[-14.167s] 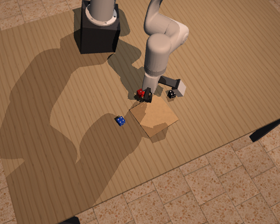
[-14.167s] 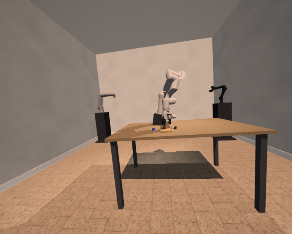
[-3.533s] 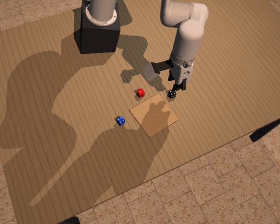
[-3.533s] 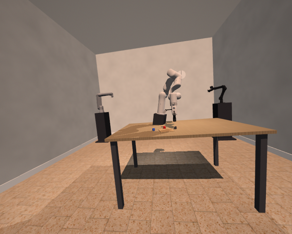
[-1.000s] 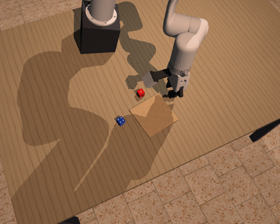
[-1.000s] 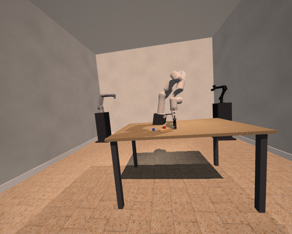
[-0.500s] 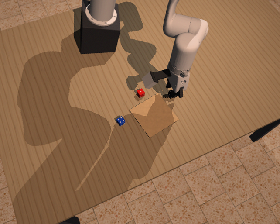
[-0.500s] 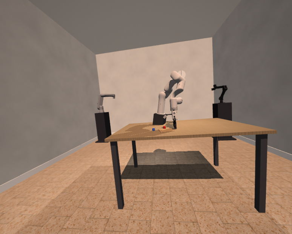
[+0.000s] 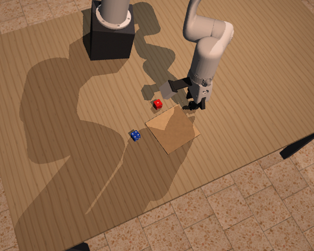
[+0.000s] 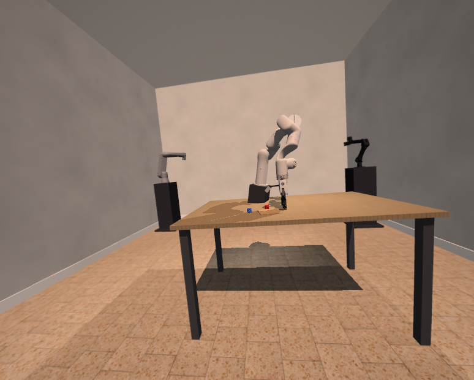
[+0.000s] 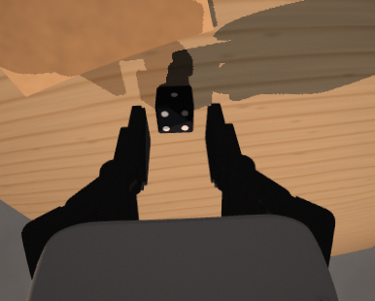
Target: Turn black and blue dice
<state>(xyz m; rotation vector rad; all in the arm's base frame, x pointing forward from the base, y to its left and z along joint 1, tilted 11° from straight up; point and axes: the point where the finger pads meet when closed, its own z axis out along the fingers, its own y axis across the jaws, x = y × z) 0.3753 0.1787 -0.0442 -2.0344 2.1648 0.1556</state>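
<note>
Now: the black die 4 cm below my hand. The rest, counted from my hand: tan mat: 6 cm ahead, 10 cm to the right, 5 cm below; then red die: 5 cm behind, 12 cm to the right, 4 cm below; then blue die: 4 cm ahead, 23 cm to the right, 4 cm below.
</note>
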